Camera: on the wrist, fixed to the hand. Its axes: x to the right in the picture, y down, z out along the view.
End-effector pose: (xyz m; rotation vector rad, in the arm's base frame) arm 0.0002 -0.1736 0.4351 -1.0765 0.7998 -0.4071
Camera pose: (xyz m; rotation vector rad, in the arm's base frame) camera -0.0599 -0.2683 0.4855 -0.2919 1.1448 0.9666
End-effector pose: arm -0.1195 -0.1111 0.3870 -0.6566 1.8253 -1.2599
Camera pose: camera -0.2003 -0.0968 0.4786 0.5436 1.4574 -0.1320
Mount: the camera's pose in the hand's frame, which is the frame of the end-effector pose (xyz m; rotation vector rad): 0.0030 -0.0820 -0.0916 -0.0029 -0.2452 1.4950
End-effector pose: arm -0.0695 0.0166 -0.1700 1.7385 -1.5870 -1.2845
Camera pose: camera 0.0504 0.0099 -0.1964 0.0395 -2.1856 -0.6402
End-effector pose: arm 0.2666 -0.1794 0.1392 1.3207 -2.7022 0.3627
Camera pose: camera 0.3290 -0.2063 0.2417 0.7932 2.7424 -0.2176
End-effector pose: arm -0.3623 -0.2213 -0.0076 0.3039 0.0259 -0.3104
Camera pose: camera -0.3825 -0.2692 -0.1190 0.2129 -0.4293 1.1377
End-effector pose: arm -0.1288 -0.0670 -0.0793 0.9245 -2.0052 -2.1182
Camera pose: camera -0.0603 -0.1377 -0.1531 -0.7538 -1.7097 -1.2728
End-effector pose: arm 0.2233 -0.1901 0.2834 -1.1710 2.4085 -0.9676
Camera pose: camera 0.2217 -0.1882 0.4064 0.5851 2.1685 -0.2462
